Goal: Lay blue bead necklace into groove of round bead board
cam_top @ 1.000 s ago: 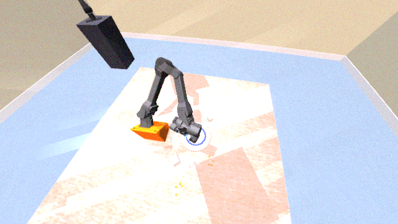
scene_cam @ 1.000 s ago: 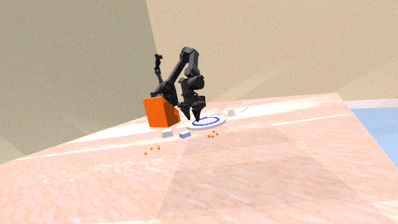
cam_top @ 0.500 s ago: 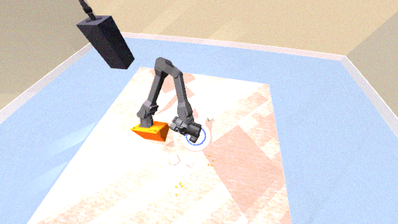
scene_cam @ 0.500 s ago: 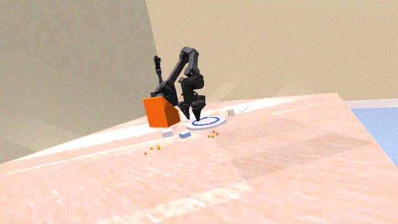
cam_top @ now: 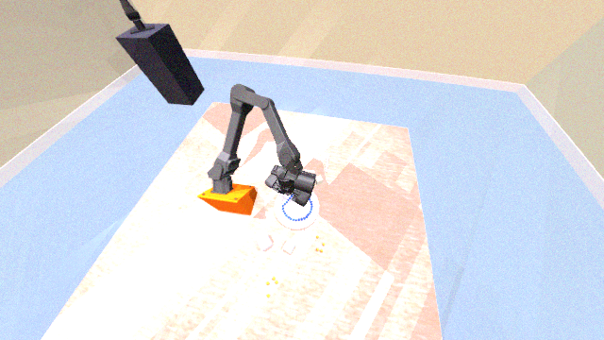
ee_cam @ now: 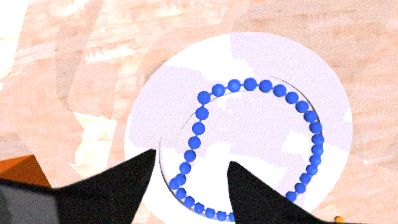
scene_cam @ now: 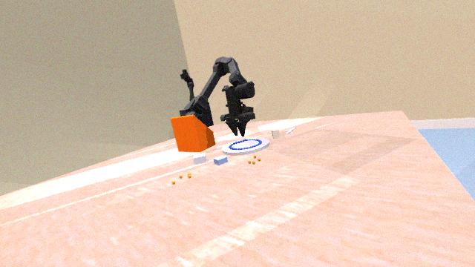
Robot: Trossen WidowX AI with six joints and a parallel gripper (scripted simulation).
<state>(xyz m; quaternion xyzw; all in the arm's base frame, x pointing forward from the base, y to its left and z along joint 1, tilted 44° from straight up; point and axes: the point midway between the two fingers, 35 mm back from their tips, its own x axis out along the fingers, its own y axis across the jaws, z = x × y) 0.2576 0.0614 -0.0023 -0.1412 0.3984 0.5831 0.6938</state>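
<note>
Right now the round white bead board is 40 mm ahead of my gripper tip, 30 mm to the right of it and 30 mm below it. From my gripper tip the other things lie so: white block: 200 mm to the right, 60 mm behind, 30 mm below; light blue cube: 200 mm to the right, 30 mm below, 30 mm ahead; beige cube: 120 mm ahead, 110 mm to the left, 20 mm below.
</note>
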